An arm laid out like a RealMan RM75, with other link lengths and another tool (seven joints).
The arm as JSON. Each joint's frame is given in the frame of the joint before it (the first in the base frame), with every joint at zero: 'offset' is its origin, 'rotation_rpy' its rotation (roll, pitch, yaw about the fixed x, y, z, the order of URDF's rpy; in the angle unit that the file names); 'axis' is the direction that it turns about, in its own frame. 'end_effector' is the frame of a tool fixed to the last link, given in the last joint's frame.
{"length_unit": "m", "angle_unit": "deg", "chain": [
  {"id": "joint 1", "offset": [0.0, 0.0, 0.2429], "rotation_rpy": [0.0, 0.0, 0.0], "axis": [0.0, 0.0, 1.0]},
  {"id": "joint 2", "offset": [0.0, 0.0, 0.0], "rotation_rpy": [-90.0, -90.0, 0.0], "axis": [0.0, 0.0, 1.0]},
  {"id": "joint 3", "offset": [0.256, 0.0, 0.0], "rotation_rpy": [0.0, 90.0, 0.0], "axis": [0.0, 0.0, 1.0]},
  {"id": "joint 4", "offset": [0.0, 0.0, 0.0], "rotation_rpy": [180.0, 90.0, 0.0], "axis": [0.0, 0.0, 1.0]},
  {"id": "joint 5", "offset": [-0.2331, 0.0, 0.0], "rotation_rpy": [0.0, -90.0, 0.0], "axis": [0.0, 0.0, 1.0]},
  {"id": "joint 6", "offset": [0.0, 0.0, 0.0], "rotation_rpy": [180.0, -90.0, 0.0], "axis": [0.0, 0.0, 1.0]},
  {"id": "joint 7", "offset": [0.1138, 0.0, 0.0], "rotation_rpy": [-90.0, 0.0, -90.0], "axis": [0.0, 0.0, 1.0]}
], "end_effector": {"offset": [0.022, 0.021, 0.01], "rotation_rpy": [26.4, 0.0, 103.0]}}
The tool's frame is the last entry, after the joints.
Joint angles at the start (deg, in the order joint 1, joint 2, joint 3, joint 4, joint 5, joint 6, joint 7): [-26.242, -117.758, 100.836, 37.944, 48.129, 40.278, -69.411]
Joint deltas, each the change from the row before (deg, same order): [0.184, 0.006, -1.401, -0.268, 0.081, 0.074, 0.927]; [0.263, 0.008, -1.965, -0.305, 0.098, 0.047, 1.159]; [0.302, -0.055, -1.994, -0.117, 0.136, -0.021, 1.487]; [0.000, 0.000, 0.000, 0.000, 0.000, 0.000, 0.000]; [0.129, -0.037, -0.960, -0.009, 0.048, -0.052, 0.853]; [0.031, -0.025, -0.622, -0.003, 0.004, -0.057, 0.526]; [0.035, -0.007, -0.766, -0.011, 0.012, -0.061, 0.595]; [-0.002, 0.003, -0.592, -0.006, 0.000, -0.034, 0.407]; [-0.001, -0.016, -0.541, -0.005, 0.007, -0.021, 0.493]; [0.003, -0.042, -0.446, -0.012, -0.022, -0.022, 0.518]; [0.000, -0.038, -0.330, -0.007, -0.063, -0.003, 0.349]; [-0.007, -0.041, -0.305, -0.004, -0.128, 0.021, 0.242]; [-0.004, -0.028, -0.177, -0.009, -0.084, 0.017, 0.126]
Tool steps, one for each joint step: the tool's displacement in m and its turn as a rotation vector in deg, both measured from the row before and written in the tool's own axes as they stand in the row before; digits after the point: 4 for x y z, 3 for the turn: [0.0055, -0.0019, -0.0028, -0.276, 1.233, -0.320]; [0.0078, -0.0025, -0.0039, -0.389, 1.712, -0.582]; [0.0076, -0.0017, -0.0039, -0.463, 1.897, -0.267]; [0.0000, 0.0000, 0.0000, 0.000, 0.000, 0.000]; [0.0038, -0.0005, -0.0018, -0.240, 1.001, -0.005]; [0.0025, 0.0001, -0.0010, -0.179, 0.645, -0.016]; [0.0032, 0.0000, -0.0013, -0.201, 0.783, -0.049]; [0.0025, 0.0002, -0.0010, -0.179, 0.575, -0.062]; [0.0022, 0.0003, -0.0009, -0.170, 0.559, 0.051]; [0.0017, 0.0002, -0.0006, -0.149, 0.494, 0.095]; [0.0012, 0.0002, -0.0004, -0.146, 0.338, 0.002]; [0.0010, 0.0004, -0.0004, -0.191, 0.258, -0.120]; [0.0005, 0.0002, -0.0002, -0.114, 0.137, -0.095]
